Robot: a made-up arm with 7 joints. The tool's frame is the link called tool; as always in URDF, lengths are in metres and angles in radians.
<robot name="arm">
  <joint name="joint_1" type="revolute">
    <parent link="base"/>
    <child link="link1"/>
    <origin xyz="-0.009 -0.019 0.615" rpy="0 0 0"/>
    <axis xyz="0 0 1"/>
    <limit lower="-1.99" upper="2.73"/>
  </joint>
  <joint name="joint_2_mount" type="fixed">
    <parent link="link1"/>
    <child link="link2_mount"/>
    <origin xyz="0.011 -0.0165 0.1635" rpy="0 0 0"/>
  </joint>
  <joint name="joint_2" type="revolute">
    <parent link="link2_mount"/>
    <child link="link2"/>
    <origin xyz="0.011 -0.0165 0.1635" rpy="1.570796 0 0"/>
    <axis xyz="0 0 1"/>
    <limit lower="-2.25" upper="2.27"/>
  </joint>
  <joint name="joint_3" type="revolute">
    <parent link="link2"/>
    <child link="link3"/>
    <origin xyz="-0.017 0.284 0.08" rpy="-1.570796 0 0"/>
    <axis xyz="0 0 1"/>
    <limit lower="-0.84" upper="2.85"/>
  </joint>
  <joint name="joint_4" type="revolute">
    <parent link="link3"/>
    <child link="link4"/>
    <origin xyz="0.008 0.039 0.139" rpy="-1.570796 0 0"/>
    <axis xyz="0 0 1"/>
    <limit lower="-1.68" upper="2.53"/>
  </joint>
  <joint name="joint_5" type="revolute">
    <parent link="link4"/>
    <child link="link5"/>
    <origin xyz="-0.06 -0.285 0.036" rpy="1.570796 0 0"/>
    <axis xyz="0 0 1"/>
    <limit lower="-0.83" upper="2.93"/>
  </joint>
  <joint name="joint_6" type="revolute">
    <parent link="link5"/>
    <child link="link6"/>
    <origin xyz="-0.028 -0.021 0.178" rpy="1.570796 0 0"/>
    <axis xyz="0 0 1"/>
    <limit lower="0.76" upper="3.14"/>
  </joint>
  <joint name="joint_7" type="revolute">
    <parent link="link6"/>
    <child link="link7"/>
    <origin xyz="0.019 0.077 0.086" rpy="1.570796 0 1.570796"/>
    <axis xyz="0 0 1"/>
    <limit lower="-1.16" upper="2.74"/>
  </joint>
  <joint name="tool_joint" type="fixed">
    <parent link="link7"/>
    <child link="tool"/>
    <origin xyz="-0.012 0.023 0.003" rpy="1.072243 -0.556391 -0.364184"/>
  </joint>
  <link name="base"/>
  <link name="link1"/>
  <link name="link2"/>
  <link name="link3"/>
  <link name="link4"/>
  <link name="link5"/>
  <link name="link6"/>
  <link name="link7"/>
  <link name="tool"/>
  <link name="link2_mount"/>
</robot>
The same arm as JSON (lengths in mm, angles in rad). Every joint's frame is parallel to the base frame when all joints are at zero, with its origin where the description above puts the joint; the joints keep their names.
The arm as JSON. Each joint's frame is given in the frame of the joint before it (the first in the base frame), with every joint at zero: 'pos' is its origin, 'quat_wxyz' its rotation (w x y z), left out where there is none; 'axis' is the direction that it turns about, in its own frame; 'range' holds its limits. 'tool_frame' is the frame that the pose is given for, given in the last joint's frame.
{"length_unit": "mm", "angle_unit": "rad", "joints": [
  {"joint": "joint_1", "pos": [-9.0, -19.0, 615.0], "axis": [0.0, 0.0, 1.0], "range": [-1.99, 2.73]},
  {"joint": "joint_2", "pos": [22.0, -33.0, 327.0], "axis": [0.0, -1.0, 0.0], "range": [-2.25, 2.27]},
  {"joint": "joint_3", "pos": [-17.0, -80.0, 284.0], "axis": [0.0, 0.0, 1.0], "range": [-0.84, 2.85]},
  {"joint": "joint_4", "pos": [8.0, 39.0, 139.0], "axis": [0.0, 1.0, 0.0], "range": [-1.68, 2.53]},
  {"joint": "joint_5", "pos": [-60.0, 36.0, 285.0], "axis": [0.0, 0.0, 1.0], "range": [-0.83, 2.93]},
  {"joint": "joint_6", "pos": [-28.0, -21.0, 178.0], "axis": [0.0, -1.0, 0.0], "range": [0.76, 3.14]},
  {"joint": "joint_7", "pos": [19.0, -86.0, 77.0], "axis": [1.0, 0.0, 0.0], "range": [-1.16, 2.74]}
], "tool_frame": {"pos": [3.0, -23.0, -12.0], "quat_wxyz": [0.303035, -0.819898, -0.319633, -0.365749]}}

